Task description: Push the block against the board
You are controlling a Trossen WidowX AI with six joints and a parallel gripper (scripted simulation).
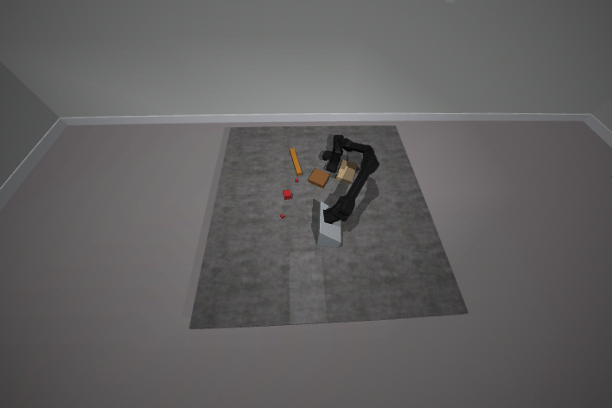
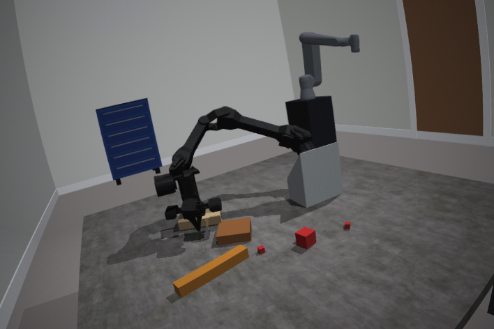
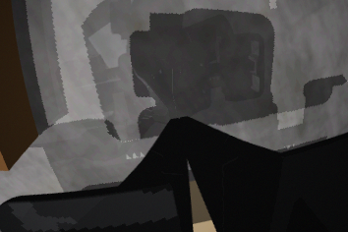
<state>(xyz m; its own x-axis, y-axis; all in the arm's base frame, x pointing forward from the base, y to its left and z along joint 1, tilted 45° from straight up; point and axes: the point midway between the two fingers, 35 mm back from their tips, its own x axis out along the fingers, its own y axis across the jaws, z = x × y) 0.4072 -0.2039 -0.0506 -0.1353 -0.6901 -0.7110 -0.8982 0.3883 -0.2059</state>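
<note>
Right now my gripper tip is 8 cm to the left of the tan block, 4 cm past it and 1 cm below it. From my gripper tip the other things lie so: brown square block 11 cm to the left, 8 cm behind, 1 cm above; orange board 25 cm to the left, 6 cm ahead, 1 cm above; red cube 31 cm to the left, 20 cm behind, 1 cm above.
</note>
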